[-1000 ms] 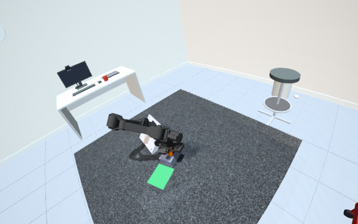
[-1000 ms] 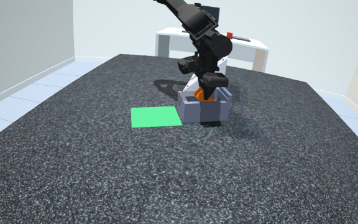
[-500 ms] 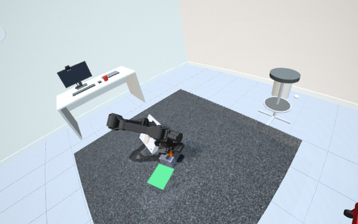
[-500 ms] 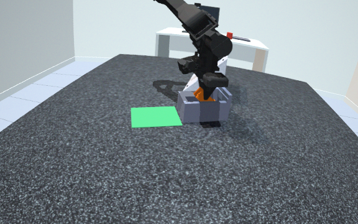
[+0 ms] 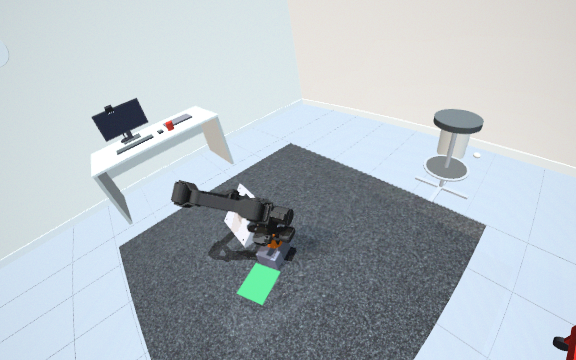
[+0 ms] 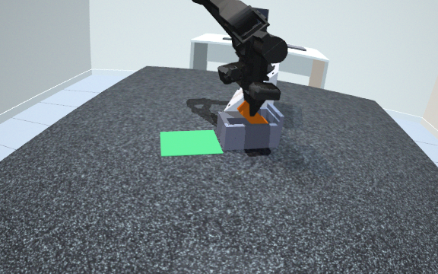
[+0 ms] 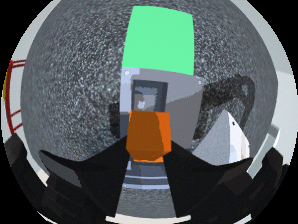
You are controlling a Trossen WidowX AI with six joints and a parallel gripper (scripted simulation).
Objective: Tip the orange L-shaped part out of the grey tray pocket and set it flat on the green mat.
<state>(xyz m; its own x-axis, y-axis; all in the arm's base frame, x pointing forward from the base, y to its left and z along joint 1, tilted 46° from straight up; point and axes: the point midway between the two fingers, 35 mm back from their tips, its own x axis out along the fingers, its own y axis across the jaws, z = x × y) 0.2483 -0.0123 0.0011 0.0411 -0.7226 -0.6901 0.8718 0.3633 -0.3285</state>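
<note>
My gripper tip is 140 mm to the left of the green mat, 100 mm above it and 60 mm short of it. The rest, counted from my gripper tip: orange L-shaped part (30 mm below, 30 mm behind, 20 mm to the left).
</note>
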